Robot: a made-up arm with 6 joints.
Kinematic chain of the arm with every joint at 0, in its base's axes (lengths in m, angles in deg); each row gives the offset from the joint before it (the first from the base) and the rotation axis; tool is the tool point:
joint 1: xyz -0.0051 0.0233 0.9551 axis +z
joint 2: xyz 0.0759 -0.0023 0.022 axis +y
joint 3: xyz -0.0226 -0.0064 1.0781 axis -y
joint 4: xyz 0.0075 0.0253 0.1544 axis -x
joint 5: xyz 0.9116 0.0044 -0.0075 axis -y
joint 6: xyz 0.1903 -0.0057 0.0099 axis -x
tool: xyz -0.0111 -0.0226 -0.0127
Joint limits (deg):
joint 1: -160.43..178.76
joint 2: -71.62..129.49
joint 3: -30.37..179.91
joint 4: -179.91..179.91
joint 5: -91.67..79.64
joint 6: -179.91..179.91
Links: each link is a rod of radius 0.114 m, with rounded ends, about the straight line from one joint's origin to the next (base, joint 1, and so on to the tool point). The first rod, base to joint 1, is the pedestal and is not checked.
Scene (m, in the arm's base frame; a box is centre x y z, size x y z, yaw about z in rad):
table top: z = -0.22
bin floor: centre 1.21 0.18 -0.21 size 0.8 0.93 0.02 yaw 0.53
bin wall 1: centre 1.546 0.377 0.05 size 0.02 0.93 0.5 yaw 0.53
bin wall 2: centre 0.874 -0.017 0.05 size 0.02 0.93 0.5 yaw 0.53
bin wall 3: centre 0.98 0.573 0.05 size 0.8 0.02 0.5 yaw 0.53
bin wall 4: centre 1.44 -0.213 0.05 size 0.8 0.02 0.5 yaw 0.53
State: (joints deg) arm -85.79 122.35 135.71 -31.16 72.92 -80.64
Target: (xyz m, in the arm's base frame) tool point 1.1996 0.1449 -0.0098
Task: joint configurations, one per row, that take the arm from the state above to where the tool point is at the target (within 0.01 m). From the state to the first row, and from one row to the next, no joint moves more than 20 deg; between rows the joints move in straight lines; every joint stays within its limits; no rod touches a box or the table.
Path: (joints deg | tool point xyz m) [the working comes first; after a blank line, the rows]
Joints at the target: 9.44 90.12 -13.59 -37.05 79.64 -80.28
Straight joint move there: touches bin wall 4.

1: -74.83 114.66 117.26 -37.32 73.67 -79.84 | 0.4550 -1.9600 0.8784
2: -63.88 106.97 98.80 -43.48 74.41 -79.04 | 0.8500 -1.9234 0.8178
3: -52.92 99.28 80.35 -49.65 75.16 -78.25 | 1.2127 -1.7583 0.7578
4: -41.96 91.60 61.90 -55.81 75.91 -77.45 | 1.5003 -1.4842 0.7034
5: -31.00 83.91 43.44 -61.97 76.65 -76.65 | 1.6798 -1.1348 0.6609
6: -20.05 76.22 24.99 -68.13 77.40 -75.85 | 1.7329 -0.7532 0.6354
7: -9.09 68.53 6.54 -74.30 78.15 -75.05 | 1.6581 -0.3852 0.6314
8: 1.87 60.84 -11.92 -80.46 78.89 -74.25 | 1.4705 -0.0743 0.6523
9: 12.83 53.15 -30.37 -86.62 79.64 -73.46 | 1.1996 0.1450 0.7005
10: 11.70 65.48 -24.78 -70.10 79.64 -75.73 | 1.2557 0.1438 0.4779
11: 10.57 77.80 -19.18 -53.57 79.64 -78.01 | 1.2580 0.1438 0.2369
12: 9.44 90.12 -13.59 -37.05 79.64 -80.28 | 1.1996 0.1449 -0.0097

